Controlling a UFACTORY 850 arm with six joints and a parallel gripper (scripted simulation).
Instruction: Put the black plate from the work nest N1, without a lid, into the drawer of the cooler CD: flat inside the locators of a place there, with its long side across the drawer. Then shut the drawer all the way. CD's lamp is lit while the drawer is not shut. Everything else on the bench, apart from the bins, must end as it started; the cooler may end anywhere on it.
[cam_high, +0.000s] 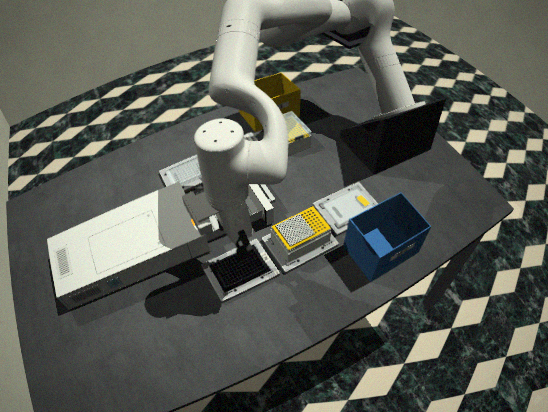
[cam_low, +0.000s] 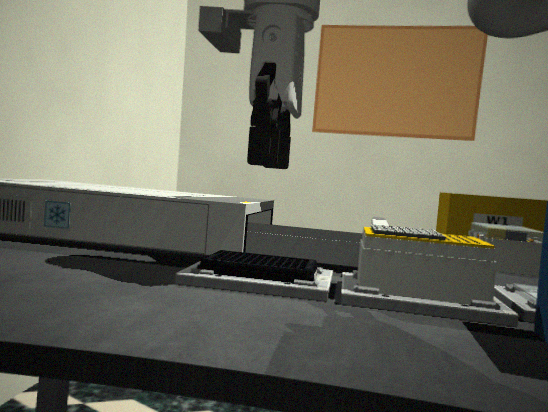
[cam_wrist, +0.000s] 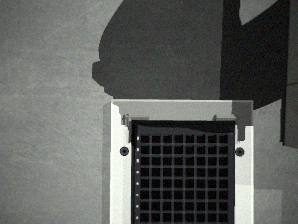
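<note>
Now: the black plate 12 cm below my hand. Round my hand: white cooler CD 9 cm ahead, 20 cm to the right, 10 cm below; blue bin 34 cm behind, 17 cm to the left, 11 cm below; yellow-topped tip box 18 cm behind, 2 cm to the left, 9 cm below.
</note>
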